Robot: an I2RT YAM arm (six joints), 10 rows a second.
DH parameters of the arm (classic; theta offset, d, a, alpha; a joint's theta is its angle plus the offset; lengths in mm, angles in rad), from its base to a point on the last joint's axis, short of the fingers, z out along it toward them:
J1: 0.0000 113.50 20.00 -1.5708
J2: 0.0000 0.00 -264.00 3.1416
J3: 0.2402 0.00 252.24 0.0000
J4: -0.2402 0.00 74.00 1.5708
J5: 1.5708 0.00 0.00 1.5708
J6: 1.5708 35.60 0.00 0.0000
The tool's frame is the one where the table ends.
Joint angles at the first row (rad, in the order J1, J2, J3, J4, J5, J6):
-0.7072 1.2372 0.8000 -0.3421 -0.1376 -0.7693
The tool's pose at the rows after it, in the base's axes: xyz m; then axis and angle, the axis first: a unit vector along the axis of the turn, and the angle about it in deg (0 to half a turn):
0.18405, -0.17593, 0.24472, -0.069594, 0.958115, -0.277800, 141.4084
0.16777, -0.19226, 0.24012, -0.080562, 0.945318, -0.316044, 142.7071
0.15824, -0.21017, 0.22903, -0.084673, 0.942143, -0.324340, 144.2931
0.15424, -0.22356, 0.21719, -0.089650, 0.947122, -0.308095, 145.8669
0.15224, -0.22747, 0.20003, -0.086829, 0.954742, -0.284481, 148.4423
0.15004, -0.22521, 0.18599, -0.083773, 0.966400, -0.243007, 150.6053
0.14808, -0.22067, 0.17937, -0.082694, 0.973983, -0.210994, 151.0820
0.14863, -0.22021, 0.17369, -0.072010, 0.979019, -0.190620, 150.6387
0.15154, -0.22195, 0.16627, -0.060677, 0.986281, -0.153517, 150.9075
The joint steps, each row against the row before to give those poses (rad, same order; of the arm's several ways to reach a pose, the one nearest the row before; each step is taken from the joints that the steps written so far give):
-0.0752 -0.0423 -0.0177 0.0464 -0.0030 -0.0934
-0.0936 -0.0012 -0.0311 0.0636 -0.0231 -0.1046
-0.0759 0.0498 -0.0103 0.0485 -0.0335 -0.0703
-0.0446 0.0635 0.0107 0.0025 -0.0310 -0.0462
-0.0128 0.0488 -0.0142 -0.0036 0.0084 -0.0179
-0.0032 0.0320 -0.0072 -0.0532 -0.0057 -0.0043
0.0000 0.0072 -0.0067 -0.0460 -0.0212 0.0029
0.0002 0.0187 -0.0027 -0.0072 -0.0189 0.0247
0.0028 0.0449 0.0198 -0.0375 -0.0239 0.0241

